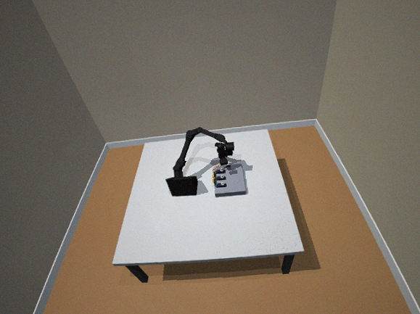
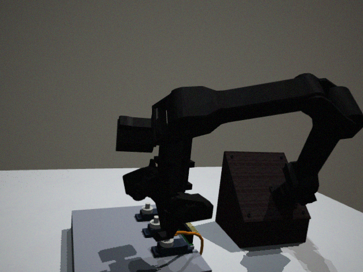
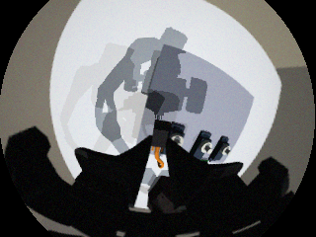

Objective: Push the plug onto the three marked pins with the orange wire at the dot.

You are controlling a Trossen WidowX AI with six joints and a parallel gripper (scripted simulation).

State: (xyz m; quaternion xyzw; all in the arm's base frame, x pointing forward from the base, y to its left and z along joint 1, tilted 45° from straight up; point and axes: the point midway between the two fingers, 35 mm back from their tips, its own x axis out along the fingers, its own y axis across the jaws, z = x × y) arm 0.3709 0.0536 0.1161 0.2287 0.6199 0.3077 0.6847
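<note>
Right now the yellow band is 8 cm behind my gripper tip, 12 cm to the right of it and 3 cm below it. Round my gripper tip: grey printed holder (8 cm ahead, 11 cm to the right, 8 cm below).
</note>
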